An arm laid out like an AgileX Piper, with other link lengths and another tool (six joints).
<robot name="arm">
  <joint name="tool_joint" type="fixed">
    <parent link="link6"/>
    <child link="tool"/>
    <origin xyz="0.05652 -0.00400 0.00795" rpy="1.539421 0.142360 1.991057"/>
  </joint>
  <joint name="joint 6" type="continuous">
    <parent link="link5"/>
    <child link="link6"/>
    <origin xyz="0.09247 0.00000 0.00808"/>
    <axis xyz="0.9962 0 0.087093"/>
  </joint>
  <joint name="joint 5" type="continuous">
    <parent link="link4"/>
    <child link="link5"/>
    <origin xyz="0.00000 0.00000 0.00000"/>
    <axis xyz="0 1 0"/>
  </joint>
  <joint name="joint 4" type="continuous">
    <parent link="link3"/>
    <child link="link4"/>
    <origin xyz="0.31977 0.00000 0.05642"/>
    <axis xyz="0.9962 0 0.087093"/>
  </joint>
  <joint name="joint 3" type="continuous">
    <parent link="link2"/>
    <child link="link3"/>
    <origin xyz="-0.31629 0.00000 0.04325"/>
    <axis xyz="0 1 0"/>
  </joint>
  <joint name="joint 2" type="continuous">
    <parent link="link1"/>
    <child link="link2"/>
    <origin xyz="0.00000 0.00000 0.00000"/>
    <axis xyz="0 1 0"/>
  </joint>
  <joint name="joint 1" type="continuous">
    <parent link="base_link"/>
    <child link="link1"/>
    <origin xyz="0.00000 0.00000 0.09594"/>
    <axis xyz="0 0 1"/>
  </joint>
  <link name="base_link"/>
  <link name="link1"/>
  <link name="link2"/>
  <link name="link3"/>
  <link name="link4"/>
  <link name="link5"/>
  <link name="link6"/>
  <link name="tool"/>
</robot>
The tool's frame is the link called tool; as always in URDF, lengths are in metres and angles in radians. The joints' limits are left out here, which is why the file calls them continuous.
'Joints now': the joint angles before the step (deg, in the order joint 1, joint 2, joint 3, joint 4, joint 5, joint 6). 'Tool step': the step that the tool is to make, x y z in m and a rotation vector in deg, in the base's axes. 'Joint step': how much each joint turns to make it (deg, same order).
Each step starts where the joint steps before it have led.
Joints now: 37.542 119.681 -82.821 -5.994 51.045 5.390
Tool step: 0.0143 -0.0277 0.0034 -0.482 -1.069 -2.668
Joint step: -3.235 -1.107 1.274 -1.281 -0.738 0.186
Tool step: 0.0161 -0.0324 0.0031 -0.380 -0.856 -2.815
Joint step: -3.946 -0.880 0.932 -0.871 -0.640 -0.605
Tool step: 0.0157 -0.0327 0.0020 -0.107 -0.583 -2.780
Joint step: -4.119 -0.440 0.391 -0.280 -0.545 -1.145
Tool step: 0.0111 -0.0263 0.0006 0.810 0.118 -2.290
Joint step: -3.574 -0.159 0.110 1.265 -0.381 -1.946
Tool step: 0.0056 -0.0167 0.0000 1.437 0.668 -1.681
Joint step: -2.529 -0.067 0.015 2.265 -0.014 -2.080
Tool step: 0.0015 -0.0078 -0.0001 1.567 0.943 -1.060
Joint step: -1.451 -0.039 -0.020 2.451 0.344 -1.729
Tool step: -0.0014 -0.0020 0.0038 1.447 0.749 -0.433
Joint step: -0.656 -0.536 0.061 2.153 0.706 -1.384
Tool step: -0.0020 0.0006 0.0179 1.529 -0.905 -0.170
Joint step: -0.215 -2.183 0.101 1.516 0.755 -0.817
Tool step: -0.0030 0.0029 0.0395 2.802 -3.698 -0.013
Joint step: -0.028 -4.701 0.165 1.941 0.185 -0.912
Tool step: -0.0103 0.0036 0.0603 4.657 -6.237 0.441
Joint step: -0.005 -7.390 0.560 3.325 -0.418 -1.783
